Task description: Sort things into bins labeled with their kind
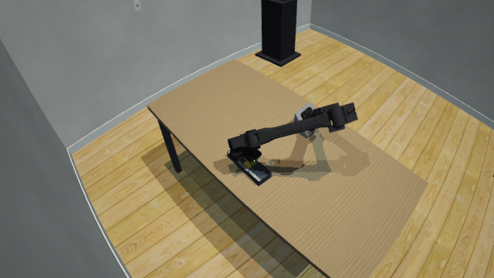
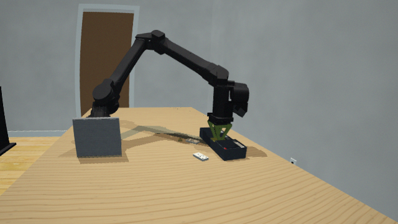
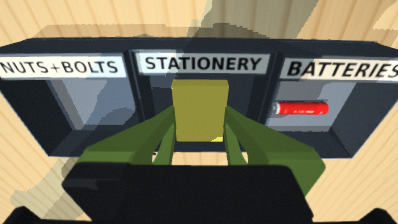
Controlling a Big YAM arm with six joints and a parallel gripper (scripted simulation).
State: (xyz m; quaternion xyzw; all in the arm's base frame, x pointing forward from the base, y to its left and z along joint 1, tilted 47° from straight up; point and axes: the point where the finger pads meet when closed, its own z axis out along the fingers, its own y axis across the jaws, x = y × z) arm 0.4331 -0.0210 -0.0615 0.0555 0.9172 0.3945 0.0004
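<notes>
My gripper is now 1 cm short of the long black bin and 1 cm above it. Round my hand: yellow block 1 cm below; then small nut 12 cm behind, 9 cm to the left, 2 cm below; then red battery 8 cm to the right, 2 cm below, 1 cm behind.
</notes>
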